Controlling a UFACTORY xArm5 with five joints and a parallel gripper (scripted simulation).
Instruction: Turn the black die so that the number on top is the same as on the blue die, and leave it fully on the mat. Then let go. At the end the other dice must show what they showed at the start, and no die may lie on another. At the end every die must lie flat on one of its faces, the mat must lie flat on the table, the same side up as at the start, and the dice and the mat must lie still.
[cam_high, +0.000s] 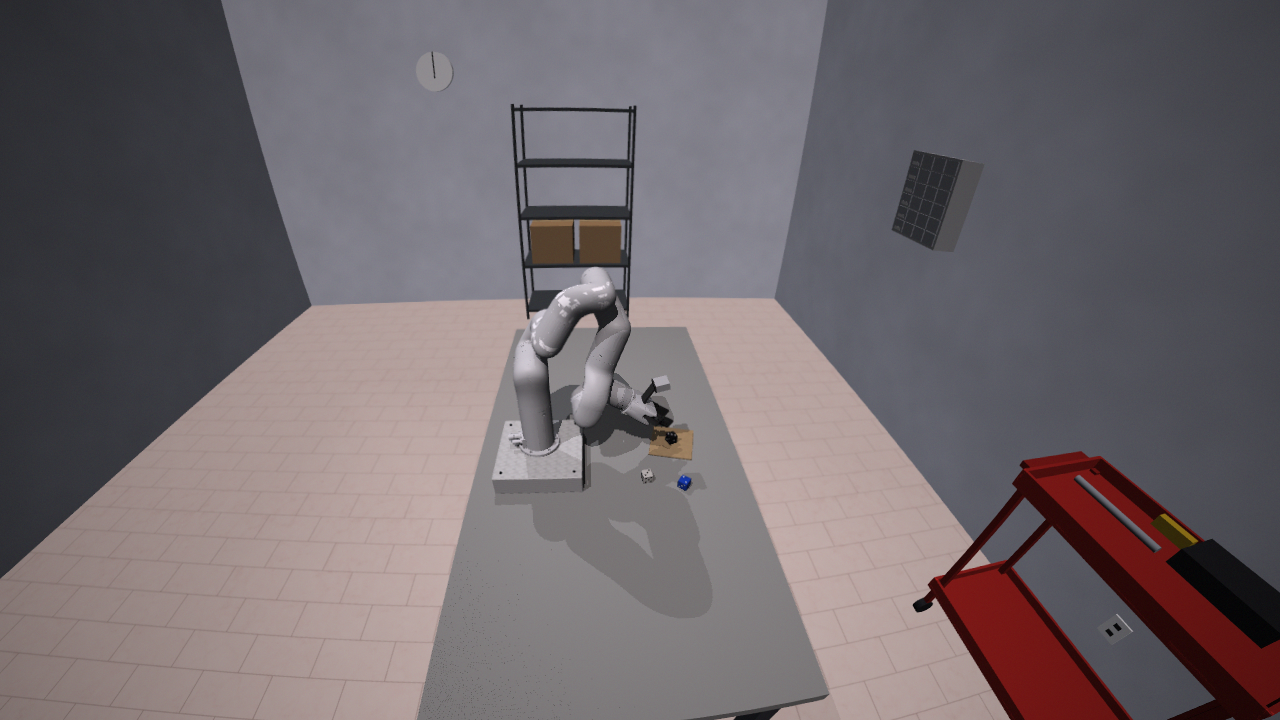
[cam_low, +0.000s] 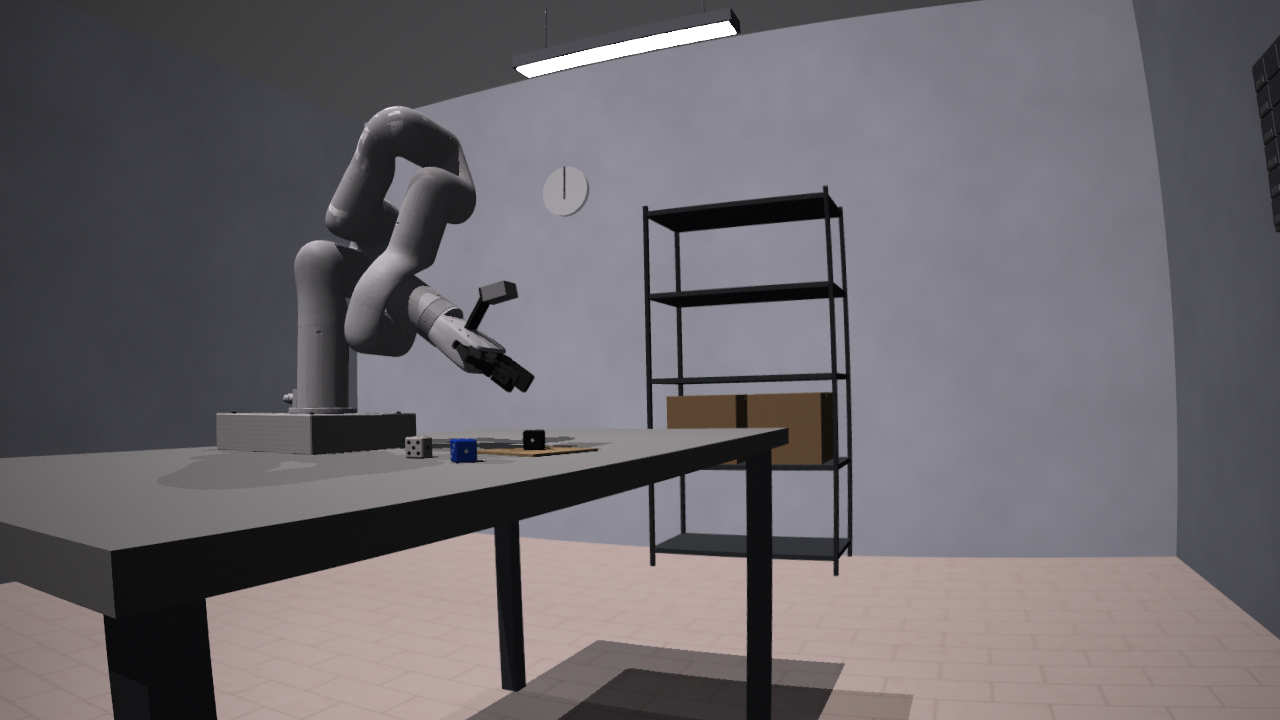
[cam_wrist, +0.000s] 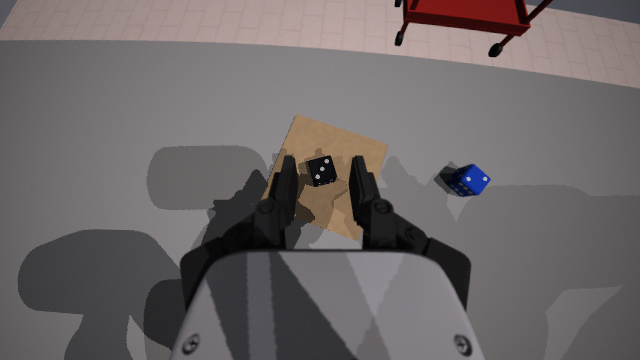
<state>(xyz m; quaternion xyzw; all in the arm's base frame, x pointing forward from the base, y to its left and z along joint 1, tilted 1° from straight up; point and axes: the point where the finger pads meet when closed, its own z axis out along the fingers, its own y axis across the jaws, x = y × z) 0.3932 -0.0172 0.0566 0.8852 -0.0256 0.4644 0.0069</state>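
My hand is 3 cm short of the black die and 10 cm above it. From my hand the other things lie so: blue die: 1 cm ahead, 19 cm to the right, 10 cm below; white die: 9 cm behind, 14 cm to the right, 10 cm below; tan mat: 4 cm ahead, 1 cm to the right, 11 cm below.
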